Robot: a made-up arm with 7 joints. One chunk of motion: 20 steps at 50 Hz.
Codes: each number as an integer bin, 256 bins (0 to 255) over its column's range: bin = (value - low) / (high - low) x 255, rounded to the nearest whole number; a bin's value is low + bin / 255 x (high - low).
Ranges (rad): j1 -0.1..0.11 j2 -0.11..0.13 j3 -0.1..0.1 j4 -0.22..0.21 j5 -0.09..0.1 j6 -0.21..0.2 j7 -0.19..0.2
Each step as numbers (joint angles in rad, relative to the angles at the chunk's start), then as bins.
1 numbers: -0.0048 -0.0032 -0.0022 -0.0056 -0.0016 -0.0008 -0.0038
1 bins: 116 113 125 127 119 130 122
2 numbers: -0.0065 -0.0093 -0.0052 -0.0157 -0.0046 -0.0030 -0.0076
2 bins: 114 107 121 121 115 129 119
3 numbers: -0.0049 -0.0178 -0.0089 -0.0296 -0.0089 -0.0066 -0.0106
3 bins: 115 98 116 113 109 127 117
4 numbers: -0.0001 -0.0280 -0.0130 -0.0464 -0.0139 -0.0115 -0.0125
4 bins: 121 87 111 103 102 123 116
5 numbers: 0.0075 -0.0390 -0.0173 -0.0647 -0.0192 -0.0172 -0.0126
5 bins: 131 75 105 92 95 120 116
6 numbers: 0.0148 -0.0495 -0.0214 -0.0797 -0.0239 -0.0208 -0.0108
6 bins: 139 64 100 83 89 118 117
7 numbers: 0.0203 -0.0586 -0.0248 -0.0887 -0.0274 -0.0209 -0.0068
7 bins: 146 55 96 78 84 118 120
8 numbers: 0.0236 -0.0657 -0.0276 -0.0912 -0.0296 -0.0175 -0.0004
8 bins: 150 47 92 76 81 120 124
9 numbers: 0.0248 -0.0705 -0.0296 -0.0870 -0.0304 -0.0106 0.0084
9 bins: 152 42 90 79 80 124 130
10 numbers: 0.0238 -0.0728 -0.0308 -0.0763 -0.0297 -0.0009 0.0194
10 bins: 150 40 88 85 81 130 137
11 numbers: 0.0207 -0.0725 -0.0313 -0.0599 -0.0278 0.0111 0.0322
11 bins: 147 40 88 95 83 138 145
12 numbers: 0.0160 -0.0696 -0.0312 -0.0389 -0.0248 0.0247 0.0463
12 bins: 141 43 88 107 88 146 155
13 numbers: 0.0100 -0.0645 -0.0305 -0.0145 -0.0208 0.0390 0.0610
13 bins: 134 48 89 122 93 155 164
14 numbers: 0.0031 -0.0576 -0.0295 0.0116 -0.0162 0.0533 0.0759
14 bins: 125 56 90 137 99 164 174
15 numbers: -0.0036 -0.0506 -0.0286 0.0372 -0.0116 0.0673 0.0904
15 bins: 117 63 91 153 105 172 183
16 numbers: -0.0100 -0.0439 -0.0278 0.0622 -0.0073 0.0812 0.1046
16 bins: 109 70 92 167 111 181 193
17 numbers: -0.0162 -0.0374 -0.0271 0.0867 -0.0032 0.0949 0.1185
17 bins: 102 77 93 182 116 190 202
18 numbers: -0.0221 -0.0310 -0.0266 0.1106 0.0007 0.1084 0.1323
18 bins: 95 84 94 196 122 198 211
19 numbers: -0.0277 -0.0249 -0.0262 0.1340 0.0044 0.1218 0.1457
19 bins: 88 90 94 210 127 206 219
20 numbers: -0.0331 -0.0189 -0.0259 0.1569 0.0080 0.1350 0.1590
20 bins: 81 97 94 224 132 215 228
